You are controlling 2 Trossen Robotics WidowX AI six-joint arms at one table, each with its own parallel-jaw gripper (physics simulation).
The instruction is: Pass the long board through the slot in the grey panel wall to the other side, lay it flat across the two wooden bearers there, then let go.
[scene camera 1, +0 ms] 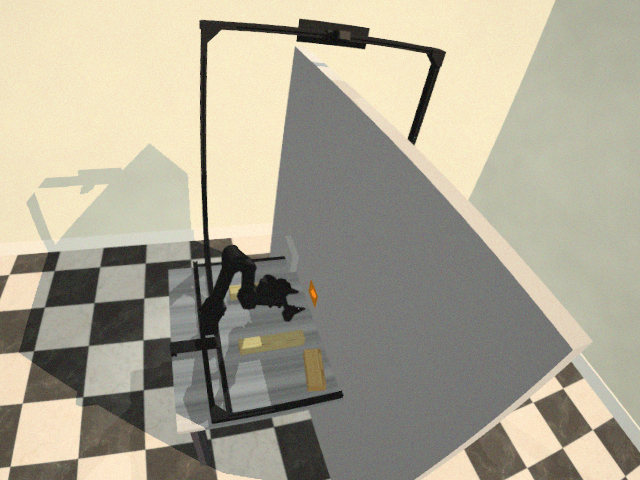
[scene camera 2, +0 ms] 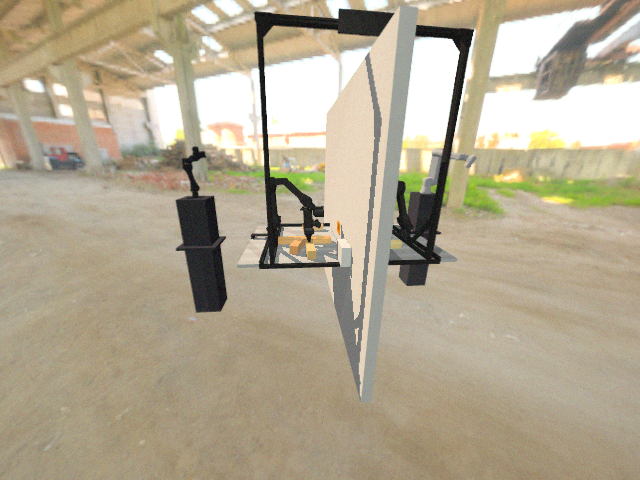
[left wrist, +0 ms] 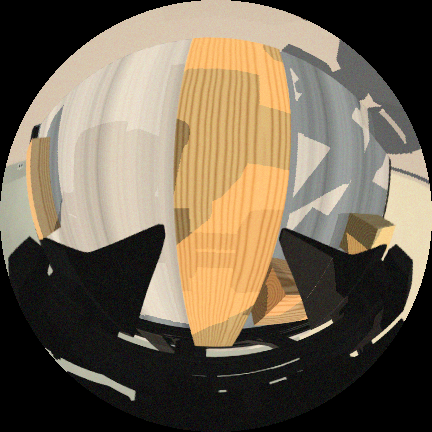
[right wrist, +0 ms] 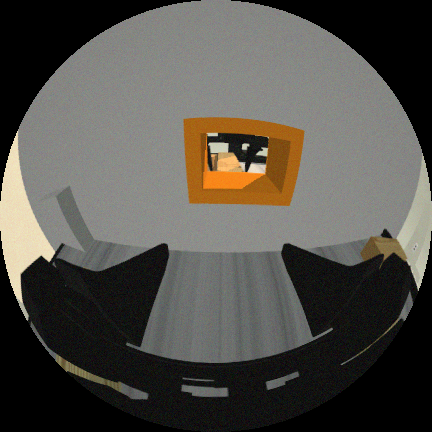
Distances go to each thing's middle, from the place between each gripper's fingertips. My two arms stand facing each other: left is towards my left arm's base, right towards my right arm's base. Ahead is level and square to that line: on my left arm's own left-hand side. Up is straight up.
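My right hand is 1 cm short of the orange-framed slot (right wrist: 275, 186), and I find it 5 cm below the slot and 6 cm to the right of it.
From my left hand, the slot is 9 cm above and 22 cm to the right. Going by its middle, the orange-framed slot is nearer to my right hand than to my left hand.
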